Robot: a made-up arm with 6 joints.
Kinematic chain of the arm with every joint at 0, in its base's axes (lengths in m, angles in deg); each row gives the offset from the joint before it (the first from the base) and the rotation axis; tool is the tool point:
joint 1: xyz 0 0 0.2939 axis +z
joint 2: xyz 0 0 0 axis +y
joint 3: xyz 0 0 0.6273 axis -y
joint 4: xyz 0 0 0 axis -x
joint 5: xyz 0.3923 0 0 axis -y
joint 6: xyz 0 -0.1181 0 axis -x
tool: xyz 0 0 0
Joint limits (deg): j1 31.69..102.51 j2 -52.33..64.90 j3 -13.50..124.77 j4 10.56..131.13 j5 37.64..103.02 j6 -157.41..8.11
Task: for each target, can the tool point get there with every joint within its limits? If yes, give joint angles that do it. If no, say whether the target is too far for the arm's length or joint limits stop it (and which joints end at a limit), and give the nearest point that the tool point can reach.
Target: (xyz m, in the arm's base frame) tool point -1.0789 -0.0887 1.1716
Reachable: no: too far | nearest point -0.6888 -0.3339 0.9868 | short by 0.496 m
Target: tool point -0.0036 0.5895 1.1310
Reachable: yes | joints 89.22 27.82 54.72 95.63 50.83 -100.14
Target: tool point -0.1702 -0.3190 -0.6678
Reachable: no: joint limits stop it (at a limit: joint 1, joint 2, joint 3, joint 4) | nearest point 0.6295 0.2522 0.1801 | short by 1.298 m
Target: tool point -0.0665 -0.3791 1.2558
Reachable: yes | joints 84.66 -22.65 71.50 105.16 54.30 -13.18
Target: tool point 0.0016 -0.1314 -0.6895
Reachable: no: joint limits stop it (at a limit: joint 1, joint 2, joint 3, joint 4) | nearest point 0.6295 0.2522 0.1801 | short by 1.139 m
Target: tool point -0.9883 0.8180 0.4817
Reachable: no: too far | nearest point -0.2847 0.9245 0.4902 | short by 0.712 m
